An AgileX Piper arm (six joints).
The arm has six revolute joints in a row. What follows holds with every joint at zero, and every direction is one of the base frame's. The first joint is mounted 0.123 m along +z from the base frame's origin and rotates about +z. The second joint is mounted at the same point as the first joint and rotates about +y. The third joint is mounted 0.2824 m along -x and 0.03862 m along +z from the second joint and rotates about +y. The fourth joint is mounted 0.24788 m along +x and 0.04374 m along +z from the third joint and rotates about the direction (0.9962, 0, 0.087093). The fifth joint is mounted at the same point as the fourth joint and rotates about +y. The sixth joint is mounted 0.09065 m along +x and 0.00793 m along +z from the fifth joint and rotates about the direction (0.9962, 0, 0.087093). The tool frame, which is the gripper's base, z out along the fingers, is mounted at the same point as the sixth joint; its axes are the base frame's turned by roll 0, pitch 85 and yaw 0 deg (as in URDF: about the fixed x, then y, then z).
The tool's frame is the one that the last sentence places.
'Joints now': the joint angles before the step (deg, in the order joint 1, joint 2, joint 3, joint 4, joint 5, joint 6). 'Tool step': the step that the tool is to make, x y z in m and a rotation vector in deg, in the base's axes. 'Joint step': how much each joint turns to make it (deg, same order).
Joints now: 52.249, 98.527, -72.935, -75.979, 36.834, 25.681
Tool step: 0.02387, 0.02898, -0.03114, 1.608, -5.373, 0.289
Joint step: 0.076, 9.107, -3.525, -16.752, 0.100, 17.029
